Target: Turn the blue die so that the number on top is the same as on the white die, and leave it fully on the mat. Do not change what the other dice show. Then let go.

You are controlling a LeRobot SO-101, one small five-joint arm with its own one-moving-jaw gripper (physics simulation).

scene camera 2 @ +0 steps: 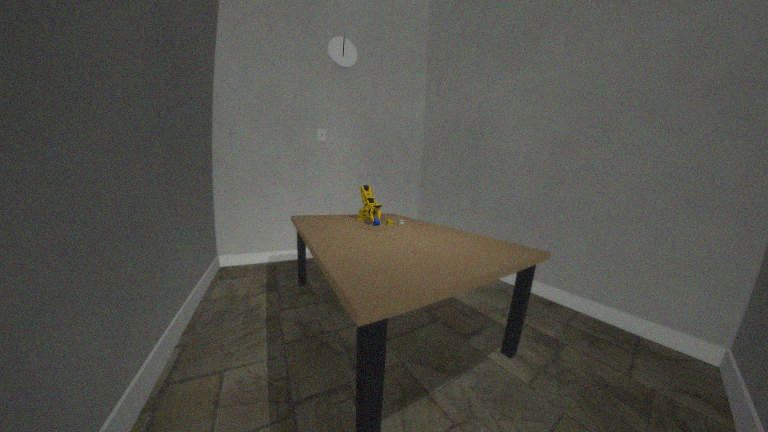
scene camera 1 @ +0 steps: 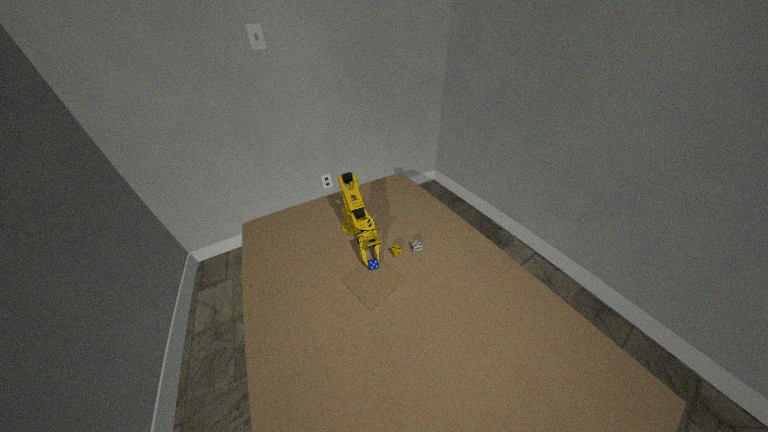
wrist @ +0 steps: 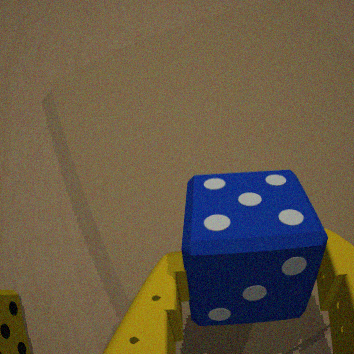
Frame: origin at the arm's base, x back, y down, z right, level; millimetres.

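Seen in the pictures: hand at its tool point: (scene camera 2: 378, 220) (scene camera 1: 377, 260) (wrist: 186, 269); arm's base at its link origin: (scene camera 2: 366, 220) (scene camera 1: 357, 229).
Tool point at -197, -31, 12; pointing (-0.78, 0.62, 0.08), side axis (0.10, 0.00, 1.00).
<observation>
Offsets run from my tool point to a thing's top centre, as dx, dy, dz. Level surfaces: height alone.
The blue die {-2, -14, +16} (scene camera 1: 373, 264) (scene camera 2: 376, 221) (wrist: 252, 240) is pinched between the two jaws of my gripper (scene camera 1: 371, 262) (wrist: 256, 265). In the wrist view its upper face shows five pips and the face towards the camera shows three. It is at the mat's arm-side corner in scene camera 1; whether it touches the mat cannot be told. The thin brown mat {-41, +27, +39} (scene camera 1: 372, 292) lies in front of the arm. The white die {-4, +1, -151} (scene camera 1: 416, 245) (scene camera 2: 401, 222) stands on the table to the right; its top number is too small to read surely.
A yellow die {+15, +1, -80} (scene camera 1: 396, 250) (scene camera 2: 389, 221) (wrist: 11, 325) stands between the gripper and the white die. The brown table top {dy +31} (scene camera 1: 456, 343) (scene camera 2: 424, 263) extends around them. The yellow arm (scene camera 1: 351, 196) (scene camera 2: 368, 197) stands near the back edge, by the wall.
</observation>
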